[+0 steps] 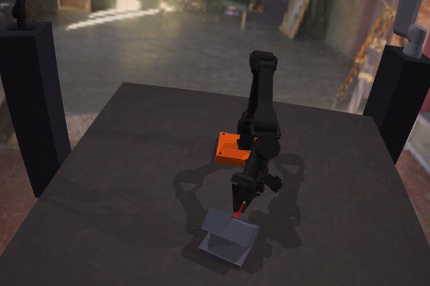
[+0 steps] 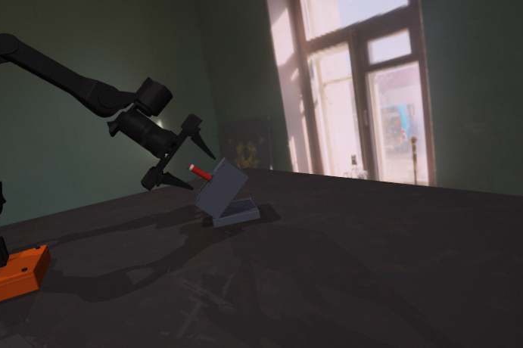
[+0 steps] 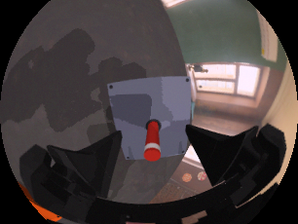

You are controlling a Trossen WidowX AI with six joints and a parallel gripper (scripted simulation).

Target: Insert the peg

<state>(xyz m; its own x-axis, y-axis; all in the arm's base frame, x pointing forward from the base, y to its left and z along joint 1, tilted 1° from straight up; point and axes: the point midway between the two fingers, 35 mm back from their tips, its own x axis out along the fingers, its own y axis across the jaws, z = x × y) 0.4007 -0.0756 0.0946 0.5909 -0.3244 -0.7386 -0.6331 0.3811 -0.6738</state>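
The red peg lies 1 cm behind my gripper tip and 1 cm above it. The rest, counted from my gripper tip: grey sloped panel (3 cm ahead, 2 cm to the right, 3 cm below); panel foot (4 cm ahead, 3 cm to the right, 10 cm below).
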